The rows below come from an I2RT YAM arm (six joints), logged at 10 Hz.
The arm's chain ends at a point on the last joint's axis. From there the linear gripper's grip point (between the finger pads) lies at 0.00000 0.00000 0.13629 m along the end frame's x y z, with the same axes.
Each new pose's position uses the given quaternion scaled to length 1; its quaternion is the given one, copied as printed.
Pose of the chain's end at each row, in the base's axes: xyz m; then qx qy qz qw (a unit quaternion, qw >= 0):
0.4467 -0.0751 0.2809 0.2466 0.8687 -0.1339 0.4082
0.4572 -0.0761 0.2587 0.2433 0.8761 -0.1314 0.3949
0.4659 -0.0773 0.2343 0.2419 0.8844 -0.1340 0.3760
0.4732 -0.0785 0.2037 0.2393 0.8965 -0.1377 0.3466
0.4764 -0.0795 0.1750 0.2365 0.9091 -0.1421 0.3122
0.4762 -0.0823 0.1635 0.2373 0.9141 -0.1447 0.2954
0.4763 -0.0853 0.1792 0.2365 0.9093 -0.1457 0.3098
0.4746 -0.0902 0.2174 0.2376 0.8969 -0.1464 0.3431
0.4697 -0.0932 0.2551 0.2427 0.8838 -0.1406 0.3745
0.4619 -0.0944 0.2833 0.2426 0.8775 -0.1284 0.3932
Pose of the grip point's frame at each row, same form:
0.5344 -0.1342 0.1949 0.2466 0.8687 -0.1339 0.4082
0.5428 -0.1337 0.1696 0.2433 0.8761 -0.1314 0.3949
0.5477 -0.1344 0.1414 0.2419 0.8844 -0.1340 0.3760
0.5489 -0.1348 0.1053 0.2393 0.8965 -0.1377 0.3466
0.5446 -0.1348 0.0708 0.2365 0.9091 -0.1421 0.3122
0.5404 -0.1375 0.0567 0.2373 0.9141 -0.1447 0.2954
0.5437 -0.1414 0.0749 0.2365 0.9093 -0.1457 0.3098
0.5490 -0.1482 0.1190 0.2376 0.8969 -0.1464 0.3431
0.5506 -0.1518 0.1624 0.2427 0.8838 -0.1406 0.3745
0.5475 -0.1511 0.1936 0.2426 0.8775 -0.1284 0.3932

